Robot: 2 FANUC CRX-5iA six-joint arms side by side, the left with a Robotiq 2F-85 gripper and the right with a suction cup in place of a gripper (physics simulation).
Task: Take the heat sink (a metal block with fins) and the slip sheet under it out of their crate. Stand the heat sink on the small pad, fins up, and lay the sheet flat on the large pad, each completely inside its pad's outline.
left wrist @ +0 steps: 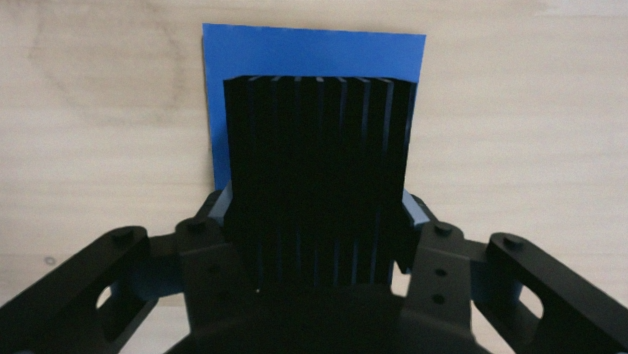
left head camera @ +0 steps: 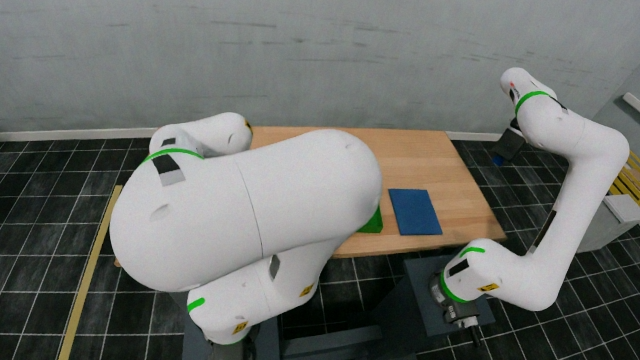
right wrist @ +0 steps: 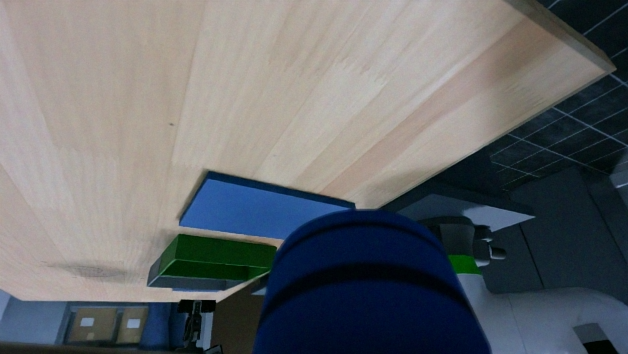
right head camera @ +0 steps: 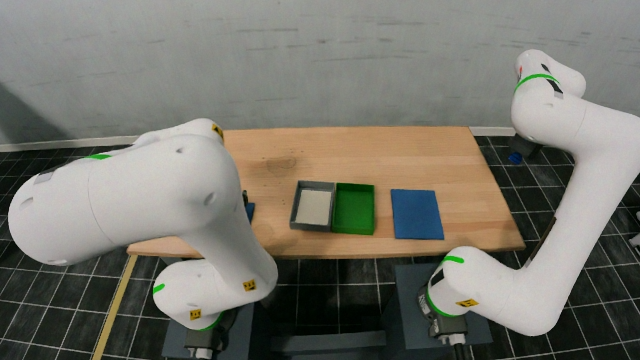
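My left gripper (left wrist: pixel 317 207) is shut on the black heat sink (left wrist: pixel 317 150), fins up in the left wrist view. It is over the small blue pad (right head camera: pixel 251 212) (left wrist: pixel 310 50) (right wrist: pixel 197 290); pad shows beyond its far edge and at its left. Whether its base touches the pad is hidden. The arm covers most of this in the head views. The pale slip sheet (right head camera: pixel 313 206) lies flat in the grey crate (right head camera: pixel 310 227). The large blue pad (left head camera: pixel 415 211) (right head camera: pixel 417 215) (right wrist: pixel 250 207) is bare. My right suction cup (left head camera: pixel 498 160) (right head camera: pixel 515 158) (right wrist: pixel 370 285) carries nothing, off the table's right side.
A green crate (left head camera: pixel 371 227) (right head camera: pixel 354 210) (right wrist: pixel 215 250) adjoins the grey crate's right side in the right head view, between it and the large pad. The wooden table (left head camera: pixel 425 155) (right head camera: pixel 400 155) (right wrist: pixel 275 100) bears the crates and pads. The left arm spans the table's left part.
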